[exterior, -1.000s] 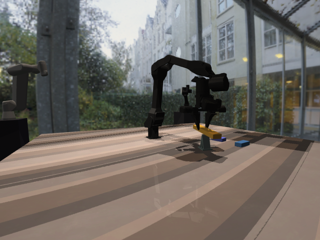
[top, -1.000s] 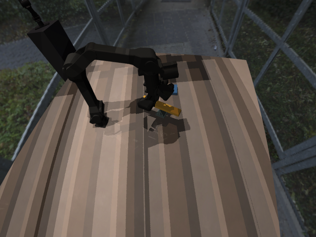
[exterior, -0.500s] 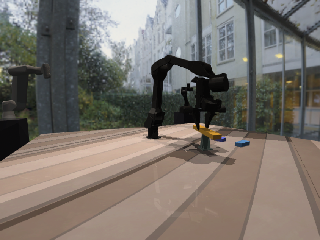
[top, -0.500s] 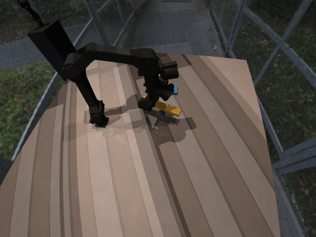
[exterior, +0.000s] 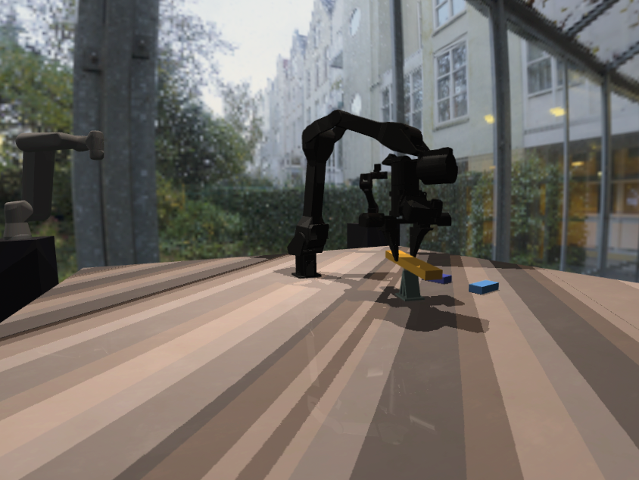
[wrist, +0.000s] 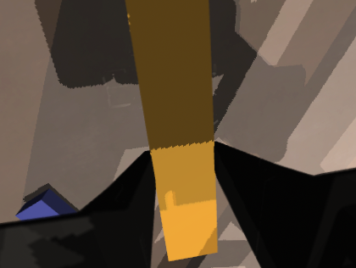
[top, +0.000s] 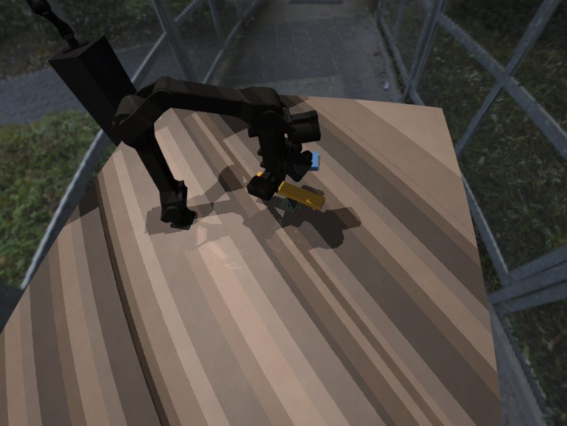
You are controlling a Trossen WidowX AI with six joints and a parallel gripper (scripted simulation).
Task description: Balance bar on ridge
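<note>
My gripper tip is 30 mm short of the orange bar and 10 mm to the left of it. Also, from my gripper tip: light blue block (170 mm to the left, 70 mm ahead, 60 mm below); then dark blue block (150 mm to the left, 60 mm below, 60 mm behind).
</note>
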